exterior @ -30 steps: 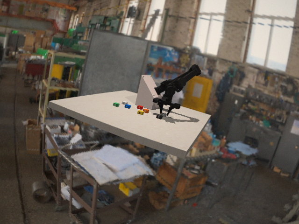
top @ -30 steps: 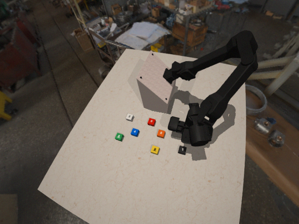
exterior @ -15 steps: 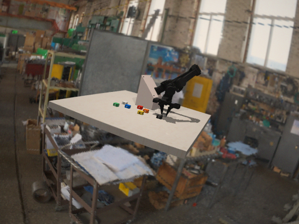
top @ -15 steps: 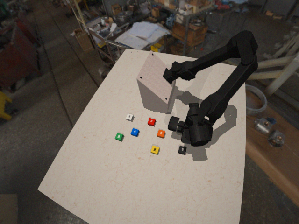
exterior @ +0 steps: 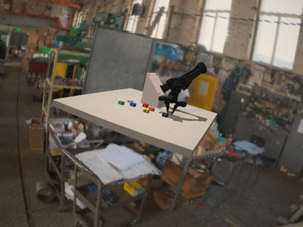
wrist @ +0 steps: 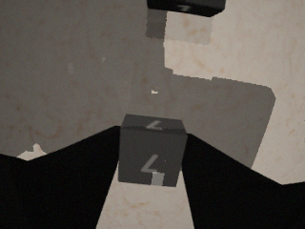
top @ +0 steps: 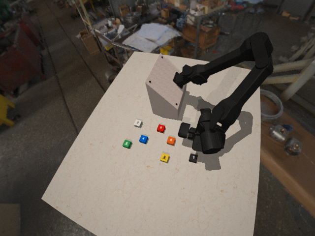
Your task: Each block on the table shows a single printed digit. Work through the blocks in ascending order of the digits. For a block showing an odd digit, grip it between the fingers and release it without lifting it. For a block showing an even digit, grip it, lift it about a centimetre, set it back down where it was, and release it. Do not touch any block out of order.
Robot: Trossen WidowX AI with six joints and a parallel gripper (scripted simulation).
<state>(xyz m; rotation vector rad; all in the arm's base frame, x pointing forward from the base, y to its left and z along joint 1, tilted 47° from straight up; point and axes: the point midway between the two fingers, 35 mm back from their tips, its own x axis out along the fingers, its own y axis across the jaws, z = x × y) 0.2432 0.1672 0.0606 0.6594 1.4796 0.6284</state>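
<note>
Now: gripper tip 10 mm past the grey block. Also, from my gripper tip: black block (80 mm ahead, 10 mm to the right); orange block (30 mm ahead, 120 mm to the right); yellow block (120 mm ahead, 130 mm to the right).
</note>
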